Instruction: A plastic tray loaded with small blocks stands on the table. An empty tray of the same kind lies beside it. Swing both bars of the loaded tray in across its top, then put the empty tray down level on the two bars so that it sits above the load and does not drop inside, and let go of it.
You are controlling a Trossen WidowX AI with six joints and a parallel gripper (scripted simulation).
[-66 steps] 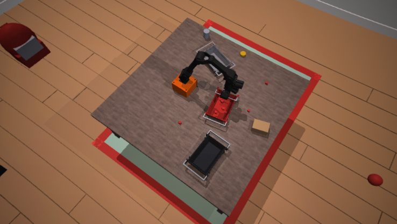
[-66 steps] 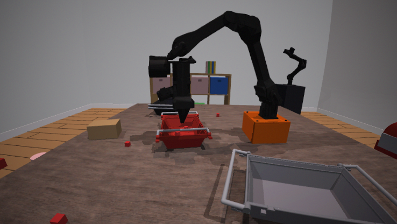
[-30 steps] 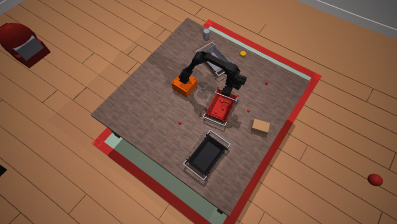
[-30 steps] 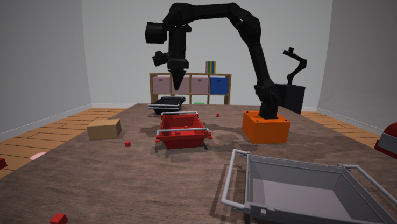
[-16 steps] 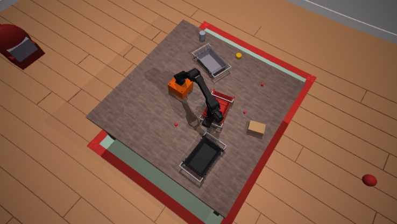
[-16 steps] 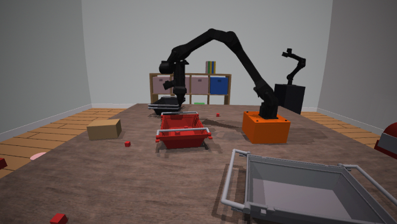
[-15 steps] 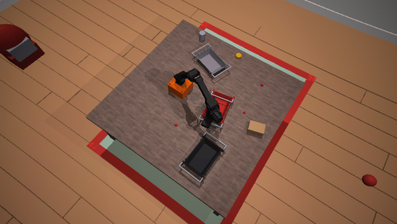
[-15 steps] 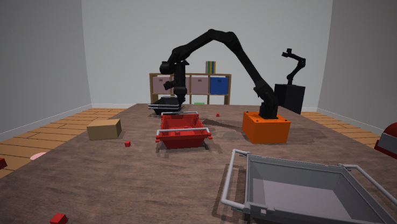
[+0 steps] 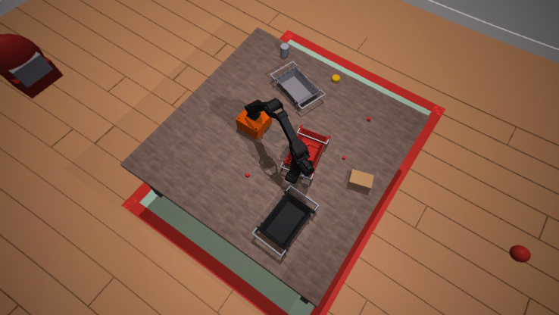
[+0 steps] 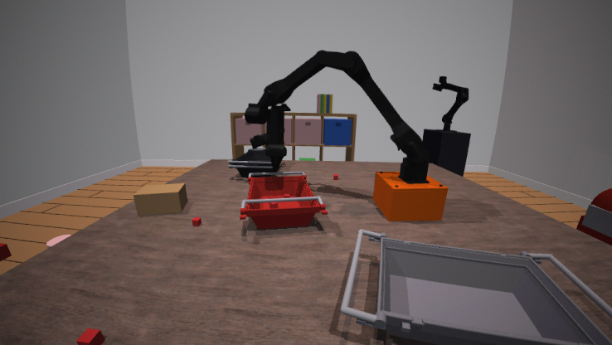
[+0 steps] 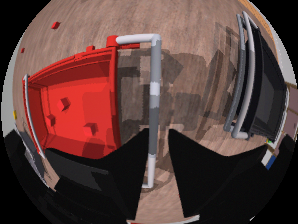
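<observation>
Right now my gripper tip is 310 mm past the grey tray, 530 mm to the right of it and 20 mm above it. The rest, counted from my gripper tip: cardboard box: 310 mm ahead, 170 mm to the left, 40 mm below; then grey cylinder: 530 mm behind, 740 mm to the left, 30 mm below; then yellow disc: 140 mm behind, 740 mm to the left, 60 mm below.
</observation>
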